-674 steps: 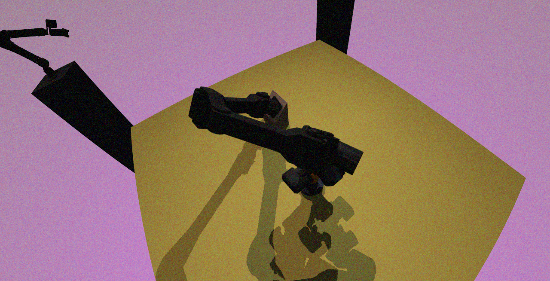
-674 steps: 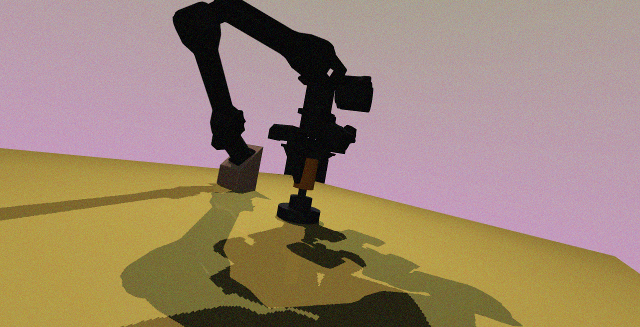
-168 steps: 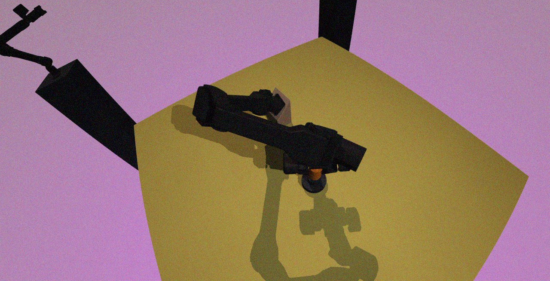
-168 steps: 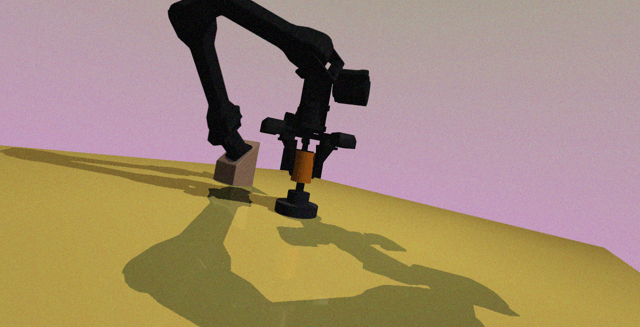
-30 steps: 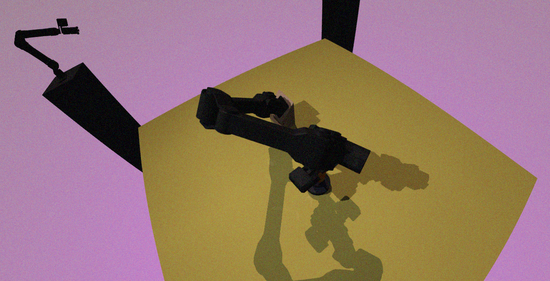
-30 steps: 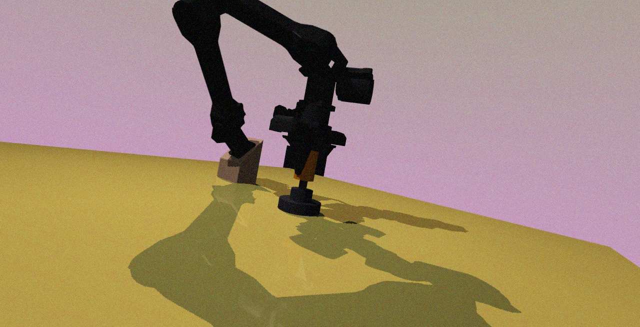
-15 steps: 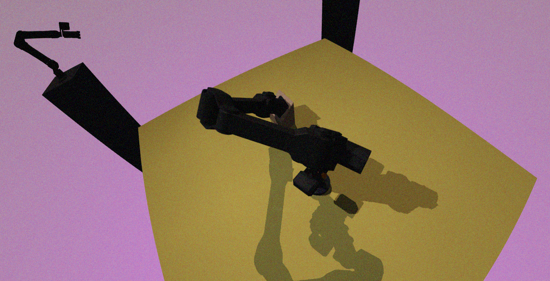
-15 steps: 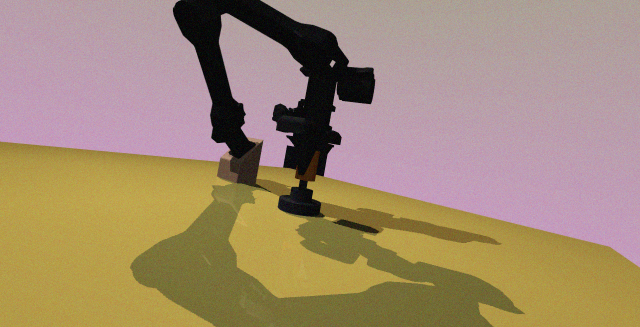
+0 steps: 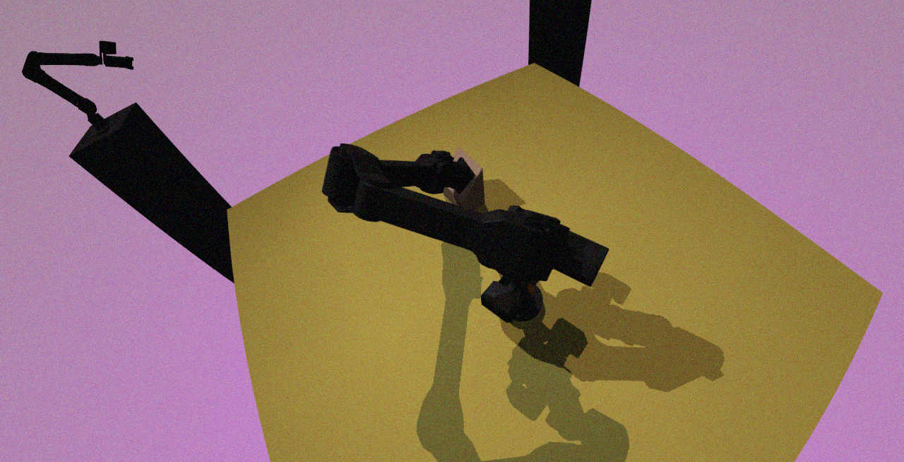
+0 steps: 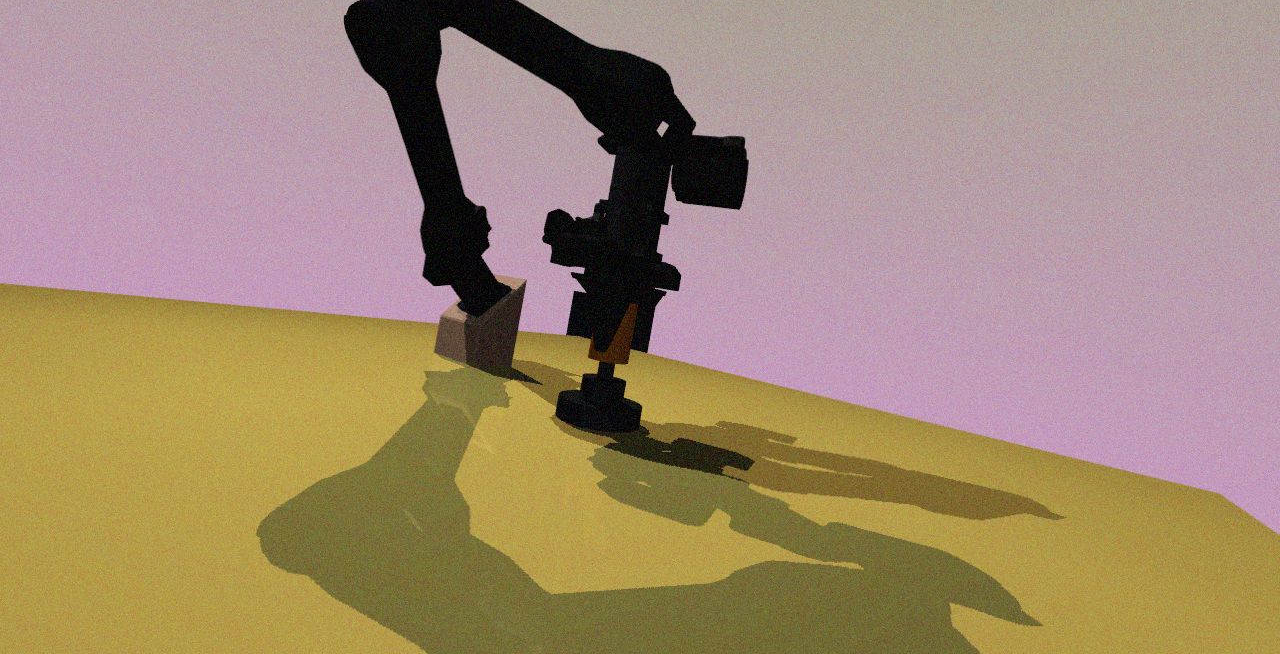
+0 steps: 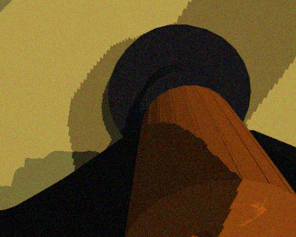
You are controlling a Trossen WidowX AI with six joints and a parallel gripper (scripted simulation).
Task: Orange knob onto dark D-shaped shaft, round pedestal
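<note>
My gripper tip is now 20 mm below the orange knob. Also, from my gripper tip: dark pedestal (40 mm below).
</note>
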